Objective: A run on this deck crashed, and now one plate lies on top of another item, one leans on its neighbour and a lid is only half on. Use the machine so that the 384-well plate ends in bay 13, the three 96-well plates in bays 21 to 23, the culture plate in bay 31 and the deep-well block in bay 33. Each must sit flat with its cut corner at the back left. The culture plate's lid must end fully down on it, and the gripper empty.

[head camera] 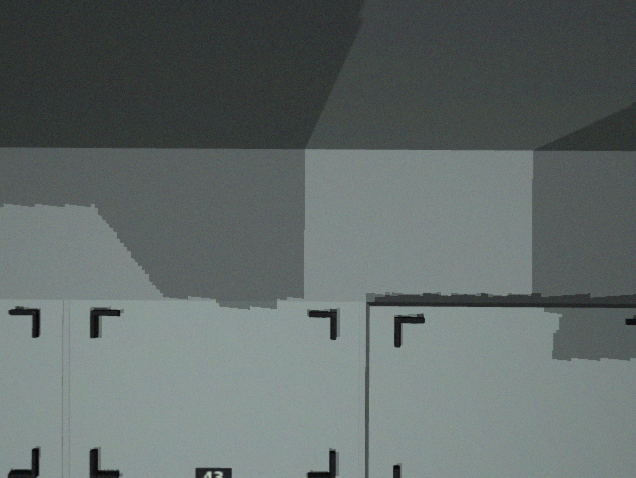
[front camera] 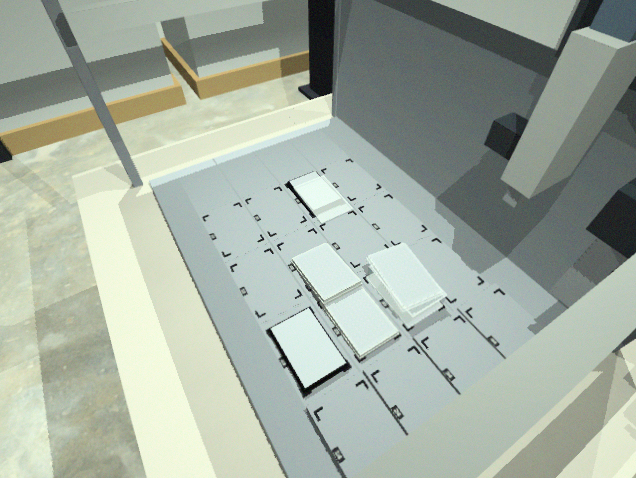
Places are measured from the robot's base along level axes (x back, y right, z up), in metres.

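Pixels of known places: gripper, between the fingertips: [front camera: 582,282]; robot's base, origin of its link: [front camera: 204,218].
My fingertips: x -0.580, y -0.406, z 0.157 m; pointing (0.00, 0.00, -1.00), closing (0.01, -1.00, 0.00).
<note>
Ahead of a thing's pixels: the offset from my fingertips to its middle. "spot": to the spot under its first point.
In the front view, a pale-topped plate with a black skirt @(dz -0.150, dx +0.188, dy +0.363 m) [front camera: 308,349] sits in the near row. Two white plates, one @(dz -0.143, dx +0.300, dy +0.255 m) [front camera: 326,272] farther left and one @(dz -0.150, dx +0.188, dy +0.256 m) [front camera: 365,321] beside it, stand end to end in the second row; the first one's near end is higher, at the other's edge. A white plate @(dz -0.108, dx +0.197, dy +0.151 m) [front camera: 406,274] lies tilted and askew on a pale item @(spot: dz -0.136, dx +0.216, dy +0.190 m) [front camera: 378,285]. Farther back, a pale item with a dark side @(dz -0.143, dx +0.478, dy +0.149 m) [front camera: 318,192] shows a band across its top; its lid position is unclear. The cut corners are too small to tell. The gripper's jaws do not show in either view.
A pale machine column [front camera: 565,113] hangs at the upper right, with a dark block [front camera: 506,133] beside it and another dark block [front camera: 616,221] at the right edge. A pale beam [front camera: 514,382] crosses the front. The bay 43 label @(spot: dz -0.157, dx +0.188, dy +0.086 m) [head camera: 213,473] shows in the head view.
</note>
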